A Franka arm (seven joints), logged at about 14 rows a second.
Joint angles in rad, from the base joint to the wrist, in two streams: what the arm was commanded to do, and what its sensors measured. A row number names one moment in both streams.
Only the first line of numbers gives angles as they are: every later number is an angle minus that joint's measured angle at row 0.
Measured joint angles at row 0:
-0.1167 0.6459 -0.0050 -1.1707 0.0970 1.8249 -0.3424
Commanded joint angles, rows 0 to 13:
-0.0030 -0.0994 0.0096 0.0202 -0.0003 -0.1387 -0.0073
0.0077 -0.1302 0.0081 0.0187 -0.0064 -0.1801 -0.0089
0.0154 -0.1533 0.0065 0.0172 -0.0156 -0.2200 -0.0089
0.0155 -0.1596 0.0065 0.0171 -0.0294 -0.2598 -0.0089
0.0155 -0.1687 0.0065 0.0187 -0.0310 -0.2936 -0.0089
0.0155 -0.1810 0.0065 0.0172 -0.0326 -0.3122 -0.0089
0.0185 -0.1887 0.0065 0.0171 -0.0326 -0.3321 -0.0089
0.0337 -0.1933 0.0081 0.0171 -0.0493 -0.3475 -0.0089
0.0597 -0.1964 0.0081 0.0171 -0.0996 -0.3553 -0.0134
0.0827 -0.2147 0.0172 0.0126 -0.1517 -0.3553 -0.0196
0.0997 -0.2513 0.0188 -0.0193 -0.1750 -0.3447 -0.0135
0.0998 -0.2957 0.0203 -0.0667 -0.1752 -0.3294 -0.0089
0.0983 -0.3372 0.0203 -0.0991 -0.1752 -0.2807 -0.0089
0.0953 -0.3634 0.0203 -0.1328 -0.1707 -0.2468 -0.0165
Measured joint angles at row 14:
0.1099 -0.2474 0.0152 -0.0052 -0.1617 -0.3110 -0.0070
